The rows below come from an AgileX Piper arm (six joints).
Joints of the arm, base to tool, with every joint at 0 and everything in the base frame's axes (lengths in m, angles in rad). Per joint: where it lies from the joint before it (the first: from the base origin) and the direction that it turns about. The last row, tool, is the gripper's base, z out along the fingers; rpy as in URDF.
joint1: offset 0 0 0.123 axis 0 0 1
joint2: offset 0 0 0 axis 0 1 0
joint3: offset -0.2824 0 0.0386 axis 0 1 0
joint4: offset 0.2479 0 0.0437 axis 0.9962 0 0.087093
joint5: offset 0 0 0 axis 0 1 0
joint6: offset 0.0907 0 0.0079 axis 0.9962 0 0.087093
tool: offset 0 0 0 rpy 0 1.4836 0
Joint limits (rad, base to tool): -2.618..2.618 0..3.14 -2.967..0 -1.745..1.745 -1.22..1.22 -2.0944..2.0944
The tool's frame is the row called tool.
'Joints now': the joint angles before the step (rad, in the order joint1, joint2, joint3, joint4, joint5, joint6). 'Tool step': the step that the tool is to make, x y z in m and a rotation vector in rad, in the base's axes. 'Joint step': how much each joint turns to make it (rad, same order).
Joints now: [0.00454 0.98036 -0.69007 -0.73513 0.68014 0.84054]
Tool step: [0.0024 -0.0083 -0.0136 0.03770 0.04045 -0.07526]
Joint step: [-0.04619 0.03832 0.01937 0.01077 0.00088 0.04100]
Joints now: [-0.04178 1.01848 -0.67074 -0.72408 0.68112 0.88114]
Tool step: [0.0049 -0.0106 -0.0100 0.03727 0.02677 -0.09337]
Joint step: [-0.05225 0.05119 -0.00017 0.00062 0.00320 0.05787]
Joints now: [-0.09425 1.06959 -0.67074 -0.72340 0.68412 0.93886]
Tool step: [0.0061 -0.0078 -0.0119 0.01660 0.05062 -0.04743]
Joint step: [-0.03542 0.05872 -0.00006 0.00187 0.00021 0.01595]
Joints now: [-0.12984 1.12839 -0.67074 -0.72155 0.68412 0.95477]
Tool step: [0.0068 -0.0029 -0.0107 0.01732 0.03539 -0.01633]
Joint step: [-0.01233 0.05204 0.00016 0.00184 -0.01182 0.01426]
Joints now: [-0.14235 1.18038 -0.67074 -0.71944 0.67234 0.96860]
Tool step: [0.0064 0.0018 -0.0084 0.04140 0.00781 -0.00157]
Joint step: [0.00003 0.03728 0.00002 0.03229 -0.02814 0.00563]
